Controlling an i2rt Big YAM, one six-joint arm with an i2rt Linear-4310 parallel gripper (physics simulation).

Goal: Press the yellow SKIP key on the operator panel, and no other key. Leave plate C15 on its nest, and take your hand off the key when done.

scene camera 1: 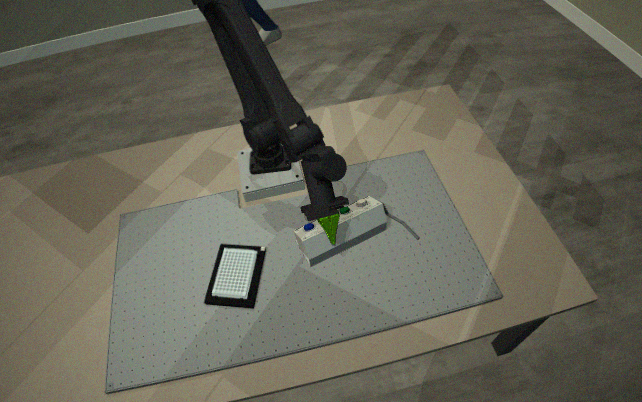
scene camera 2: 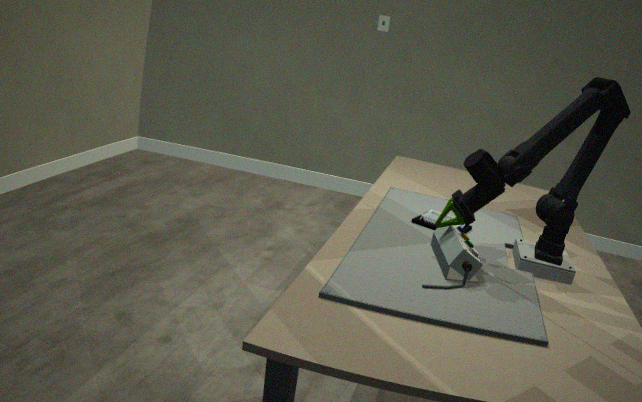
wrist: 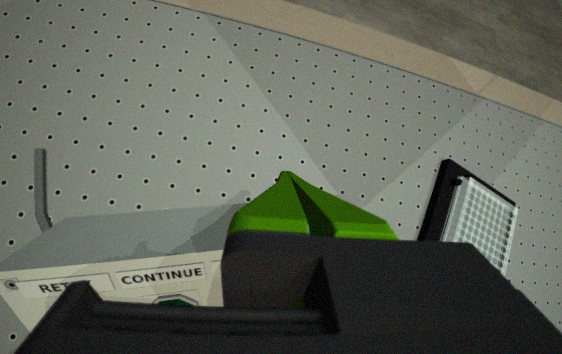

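Seen in the pictures: gripper, fingertip midpoint: [scene camera 1: 333,243] [scene camera 2: 436,225] [wrist: 284,179]; arm's base at its link origin: [scene camera 1: 270,162] [scene camera 2: 547,255].
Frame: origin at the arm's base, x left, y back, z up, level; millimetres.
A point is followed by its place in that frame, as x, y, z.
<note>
The operator panel [scene camera 1: 352,235] @[202, -294, 16] [scene camera 2: 448,247] @[224, -279, 25] [wrist: 125,231] @[239, -269, 31] stands on the grey board. Its blue key [scene camera 1: 309,227] @[100, -277, 45] [scene camera 2: 460,229] @[110, -270, 41], green key [scene camera 1: 344,210] @[190, -235, 42] [scene camera 2: 469,243] @[201, -230, 42] [wrist: 177,303] @[190, -242, 43] and white key [scene camera 1: 362,202] @[238, -216, 43] show. The yellow SKIP key [scene camera 2: 465,236] @[156, -249, 42] shows small in scene camera 2; the gripper hides it in scene camera 1 and the wrist view. My gripper [scene camera 1: 333,243] @[152, -332, 48] [scene camera 2: 438,226] @[152, -332, 48] [wrist: 284,179] @[152, -332, 48] is shut and empty, tilted, its green fingertips by the panel's front upper edge; contact cannot be told. Plate C15 [scene camera 1: 235,272] @[-90, -350, -9] [wrist: 482,217] @[-87, -375, -3] sits on its black nest [scene camera 1: 254,282] @[-45, -378, -17] [scene camera 2: 424,223] @[-41, -398, -19] [wrist: 434,210] @[-34, -368, -17].
A grey cable [scene camera 1: 407,227] @[351, -263, -22] [scene camera 2: 442,286] @[351, -256, -22] [wrist: 40,185] @[353, -269, -23] leaves the panel's end beside the white key. The arm's base block [scene camera 1: 272,189] @[3, -97, -12] [scene camera 2: 545,270] @[81, -2, -17] stands behind the panel. The perforated board [scene camera 1: 400,300] @[294, -457, -29] [scene camera 2: 370,270] @[363, -428, -29] [wrist: 175,125] @[267, -365, -29] lies on the wooden table [scene camera 1: 540,270] @[659, -420, -42] [scene camera 2: 320,320] @[618, -436, -42].
</note>
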